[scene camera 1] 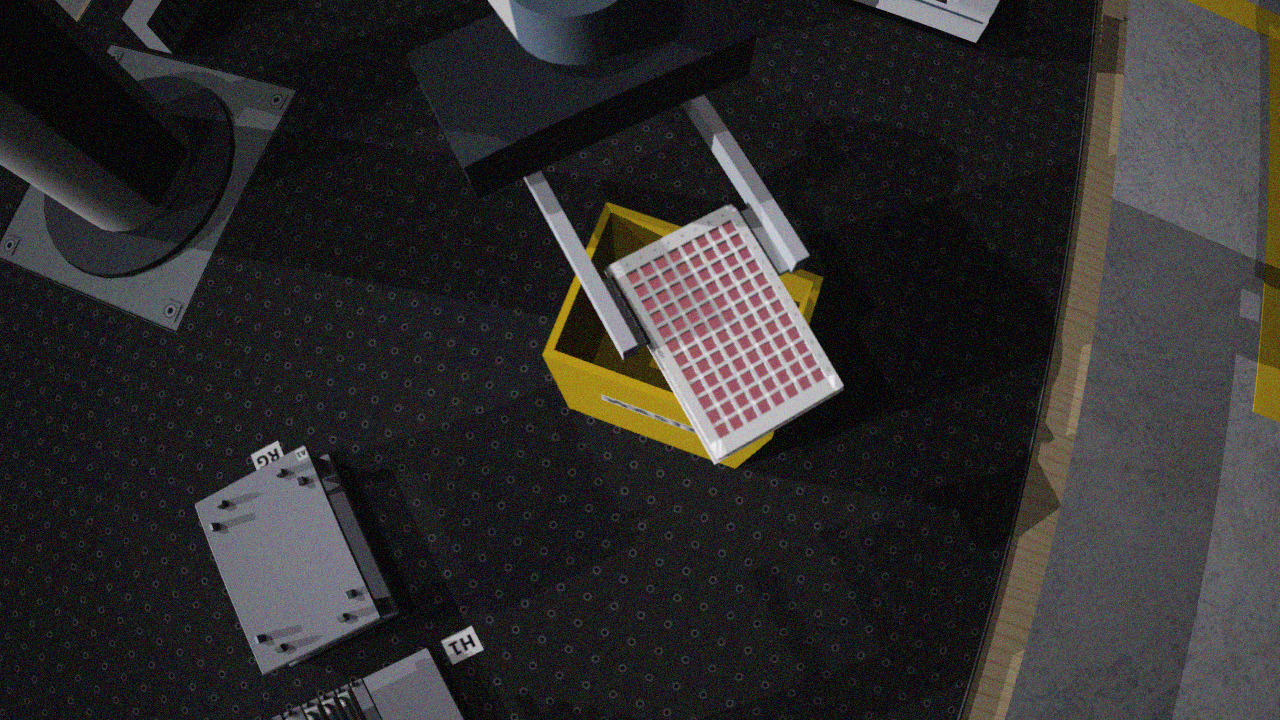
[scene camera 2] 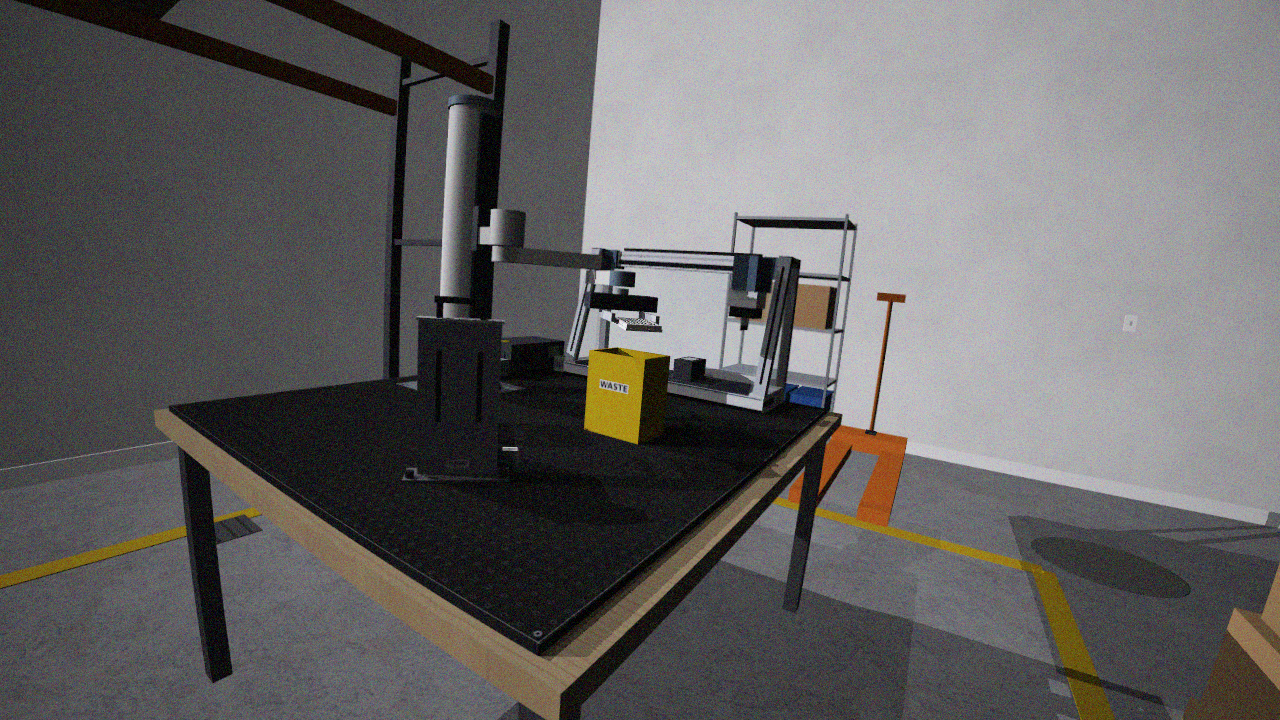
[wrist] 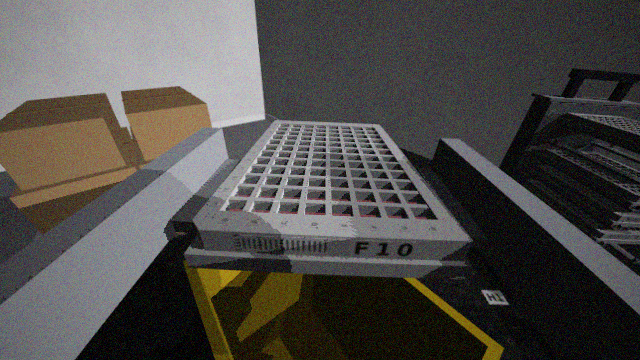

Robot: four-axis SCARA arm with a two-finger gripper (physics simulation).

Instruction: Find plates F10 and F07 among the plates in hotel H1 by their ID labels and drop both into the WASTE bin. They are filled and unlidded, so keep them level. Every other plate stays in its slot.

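Frame: origin at the arm's base, x up, y left, z back, level; metres.
Seen in the pictures: gripper, between the fingertips: [scene camera 1: 717,307] [scene camera 2: 635,319] [wrist: 329,152]; arm's base, origin of its link: [scene camera 1: 143,178].
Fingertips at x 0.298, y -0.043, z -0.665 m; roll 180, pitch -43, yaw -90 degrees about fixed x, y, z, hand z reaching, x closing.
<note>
Offsets run from my fingertips to a thing's top centre. "spot": to the spot under its first point.
My gripper [scene camera 1: 714,304] [scene camera 2: 633,318] [wrist: 329,152] is shut on plate F10 @(dx -0.001, dy -0.006, dz -0.008 m) [scene camera 1: 735,333] [scene camera 2: 640,324] [wrist: 300,246]; the ID reads clearly on its near edge in the wrist view. The plate looks level, is unlidded and has red wells. It hangs above the yellow WASTE bin @(dx -0.086, dy +0.017, dz +0.018 m) [scene camera 1: 586,385] [scene camera 2: 617,411] [wrist: 207,312], with a gap to the rim in scene camera 2. Hotel H1 @(spot: dx -0.278, dy -0.327, dz +0.151 m) [scene camera 1: 407,685] stands at the bottom of scene camera 1 beside its H1 tag @(spot: dx -0.285, dy -0.275, dz +0.119 m) [scene camera 1: 461,644] [wrist: 495,297]. Plate F07 cannot be made out.
A grey pinned stand [scene camera 1: 286,564] by the RG tag @(dx -0.285, dy -0.185, dz +0.358 m) [scene camera 1: 267,456] is near the hotel. The arm's base plate [scene camera 1: 201,286] is at the upper left. A gantry device @(spot: dx -0.026, dy +0.568, dz -0.186 m) [scene camera 2: 778,331] stands behind the bin. The wooden table edge [scene camera 1: 1065,402] [scene camera 2: 375,591] runs along the side.
</note>
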